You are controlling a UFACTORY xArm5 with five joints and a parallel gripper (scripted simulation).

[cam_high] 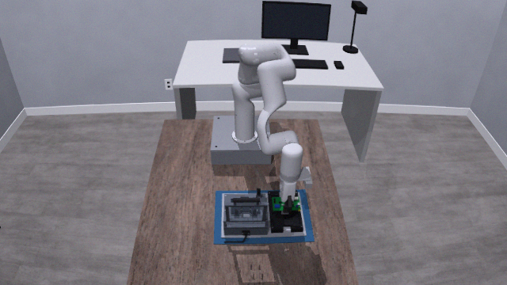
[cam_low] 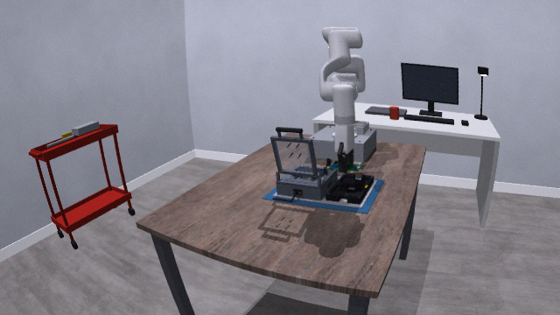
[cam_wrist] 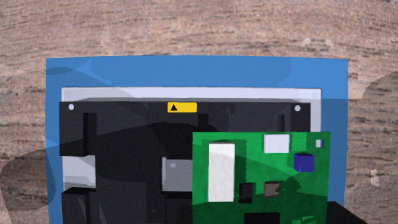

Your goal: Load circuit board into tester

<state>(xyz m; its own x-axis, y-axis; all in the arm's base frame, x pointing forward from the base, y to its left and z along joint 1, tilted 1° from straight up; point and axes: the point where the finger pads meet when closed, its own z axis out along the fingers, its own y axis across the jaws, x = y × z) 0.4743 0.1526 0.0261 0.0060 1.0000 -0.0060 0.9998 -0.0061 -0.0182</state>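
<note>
Right now the grey tester is 120 mm to the right of my hand, 10 mm below it and 10 mm behind it. Also, from my hand: clear lid 160 mm to the right, 90 mm ahead, 60 mm above; green circuit board right at my hand.
</note>
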